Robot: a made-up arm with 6 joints. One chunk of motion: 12 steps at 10 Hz.
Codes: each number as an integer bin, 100 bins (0 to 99) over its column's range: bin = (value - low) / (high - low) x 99, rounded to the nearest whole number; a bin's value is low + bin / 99 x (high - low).
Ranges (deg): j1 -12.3..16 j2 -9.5..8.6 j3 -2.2..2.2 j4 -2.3..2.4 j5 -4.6..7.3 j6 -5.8..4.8
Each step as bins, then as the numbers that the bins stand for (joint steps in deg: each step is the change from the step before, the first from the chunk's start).
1 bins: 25 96 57 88 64 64
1 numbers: -5.154 8.052 0.333 1.878 3.093 1.053
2 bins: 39 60 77 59 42 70
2 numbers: -1.152 1.470 1.222 0.501 0.448 1.695
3 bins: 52 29 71 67 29 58
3 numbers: 2.565 -4.198 0.956 0.881 -1.114 0.410
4 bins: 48 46 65 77 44 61
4 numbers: 1.421 -1.090 0.689 1.356 0.689 0.731
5 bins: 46 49 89 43 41 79
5 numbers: 0.849 -0.541 1.756 -0.259 0.328 2.659
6 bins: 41 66 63 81 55 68
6 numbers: -0.580 2.567 0.600 1.545 2.011 1.481
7 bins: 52 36 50 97 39 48
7 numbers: 2.565 -2.918 0.022 2.305 0.088 -0.661
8 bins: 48 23 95 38 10 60
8 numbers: 1.421 -5.295 2.022 -0.496 -3.398 0.624
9 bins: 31 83 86 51 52 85
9 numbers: -3.438 5.675 1.622 0.121 1.651 3.301
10 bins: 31 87 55 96 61 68
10 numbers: -3.438 6.406 0.244 2.258 2.732 1.481
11 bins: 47 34 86 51 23 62
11 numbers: 1.135 -3.284 1.622 0.121 -1.835 0.838
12 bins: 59 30 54 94 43 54
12 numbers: 4.566 -4.015 0.200 2.163 0.569 -0.018
